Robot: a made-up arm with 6 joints.
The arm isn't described. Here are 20 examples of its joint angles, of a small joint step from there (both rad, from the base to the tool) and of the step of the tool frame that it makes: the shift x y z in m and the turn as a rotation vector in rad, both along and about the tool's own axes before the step.
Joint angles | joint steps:
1: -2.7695 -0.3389 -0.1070 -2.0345 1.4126 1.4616 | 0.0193 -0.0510 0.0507 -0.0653 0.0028 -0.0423
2: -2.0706 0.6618 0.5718 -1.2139 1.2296 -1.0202 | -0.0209 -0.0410 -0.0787 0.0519 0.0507 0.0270
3: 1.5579 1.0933 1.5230 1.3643 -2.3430 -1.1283 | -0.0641 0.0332 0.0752 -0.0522 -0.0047 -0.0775
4: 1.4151 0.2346 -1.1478 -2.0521 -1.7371 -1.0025 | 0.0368 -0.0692 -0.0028 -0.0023 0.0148 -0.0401
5: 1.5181 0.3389 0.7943 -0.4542 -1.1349 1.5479 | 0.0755 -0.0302 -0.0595 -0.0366 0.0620 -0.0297
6: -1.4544 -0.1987 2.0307 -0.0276 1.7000 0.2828 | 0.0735 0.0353 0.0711 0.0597 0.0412 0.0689
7: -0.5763 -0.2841 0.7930 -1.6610 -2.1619 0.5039 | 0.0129 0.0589 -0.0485 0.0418 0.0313 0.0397
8: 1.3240 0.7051 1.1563 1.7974 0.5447 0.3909 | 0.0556 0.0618 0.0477 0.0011 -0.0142 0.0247
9: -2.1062 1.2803 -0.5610 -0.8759 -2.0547 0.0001 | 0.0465 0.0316 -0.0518 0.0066 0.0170 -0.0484
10: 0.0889 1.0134 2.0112 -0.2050 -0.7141 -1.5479 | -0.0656 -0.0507 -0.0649 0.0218 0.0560 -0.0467
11: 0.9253 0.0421 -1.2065 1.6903 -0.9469 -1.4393 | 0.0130 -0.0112 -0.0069 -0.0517 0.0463 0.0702
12: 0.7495 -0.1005 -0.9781 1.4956 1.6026 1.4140 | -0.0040 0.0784 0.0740 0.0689 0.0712 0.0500
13: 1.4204 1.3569 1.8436 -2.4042 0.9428 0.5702 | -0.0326 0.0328 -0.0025 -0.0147 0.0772 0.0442
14: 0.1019 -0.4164 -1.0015 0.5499 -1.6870 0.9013 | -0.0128 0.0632 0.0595 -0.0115 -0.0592 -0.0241
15: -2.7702 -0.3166 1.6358 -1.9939 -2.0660 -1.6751 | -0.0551 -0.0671 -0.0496 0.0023 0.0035 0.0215
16: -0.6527 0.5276 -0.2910 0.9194 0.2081 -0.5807 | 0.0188 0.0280 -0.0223 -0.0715 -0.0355 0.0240
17: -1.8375 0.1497 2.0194 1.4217 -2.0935 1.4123 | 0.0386 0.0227 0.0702 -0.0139 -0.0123 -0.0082
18: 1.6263 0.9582 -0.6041 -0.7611 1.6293 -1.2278 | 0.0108 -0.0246 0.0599 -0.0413 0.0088 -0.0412
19: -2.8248 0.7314 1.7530 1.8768 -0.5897 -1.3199 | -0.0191 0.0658 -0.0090 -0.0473 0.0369 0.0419
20: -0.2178 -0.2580 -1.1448 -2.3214 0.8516 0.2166 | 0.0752 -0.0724 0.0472 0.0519 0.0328 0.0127
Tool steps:
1: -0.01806 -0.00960 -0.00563 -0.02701 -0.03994 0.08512
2: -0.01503 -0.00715 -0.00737 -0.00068 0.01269 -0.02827
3: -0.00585 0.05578 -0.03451 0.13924 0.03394 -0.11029
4: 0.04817 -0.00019 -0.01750 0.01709 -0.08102 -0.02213
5: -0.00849 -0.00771 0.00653 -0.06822 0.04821 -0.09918
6: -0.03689 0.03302 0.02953 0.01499 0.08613 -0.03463
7: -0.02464 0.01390 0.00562 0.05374 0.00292 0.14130
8: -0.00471 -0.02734 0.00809 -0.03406 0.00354 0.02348
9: 0.00521 -0.01053 -0.00939 -0.02940 -0.02613 0.02615
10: 0.00438 -0.02677 0.00062 -0.05412 -0.03550 -0.03079
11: -0.02335 -0.01025 -0.00301 -0.02724 0.05922 0.04333
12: 0.05754 0.02222 -0.03069 0.03744 -0.08635 -0.03941
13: -0.00625 0.01106 0.01673 0.06306 0.02892 0.01024
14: 0.04753 -0.04076 -0.00351 -0.09218 -0.10967 0.01499
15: -0.01994 0.02395 0.00685 0.03515 0.02301 -0.02098
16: -0.00756 0.02683 -0.00252 0.07927 -0.00121 0.00912
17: 0.00324 -0.01943 -0.01349 -0.04885 -0.02662 0.00320
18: 0.03090 -0.01836 0.01325 -0.03918 -0.01672 0.03388
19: 0.01427 0.01906 -0.00636 0.01048 0.04264 0.09831
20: 0.01471 0.02018 0.01355 0.05061 -0.04820 -0.05268
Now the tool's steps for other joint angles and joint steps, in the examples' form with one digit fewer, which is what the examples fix.
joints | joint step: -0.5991 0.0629 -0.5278 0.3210 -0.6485 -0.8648 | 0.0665 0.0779 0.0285 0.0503 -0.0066 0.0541
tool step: 0.0064 -0.0015 0.0207 -0.0250 -0.0730 0.0589
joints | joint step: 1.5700 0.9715 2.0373 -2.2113 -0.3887 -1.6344 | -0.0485 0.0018 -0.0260 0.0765 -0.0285 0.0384
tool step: 0.0308 0.0067 0.0054 0.0028 -0.0823 0.0284
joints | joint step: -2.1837 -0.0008 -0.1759 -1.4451 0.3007 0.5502 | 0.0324 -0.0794 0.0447 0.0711 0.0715 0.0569
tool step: -0.0311 0.0172 0.0402 0.0775 0.0430 0.0386
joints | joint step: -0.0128 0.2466 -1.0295 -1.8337 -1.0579 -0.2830 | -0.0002 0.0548 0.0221 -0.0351 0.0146 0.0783
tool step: -0.0361 0.0250 0.0118 0.0512 0.0516 0.0695
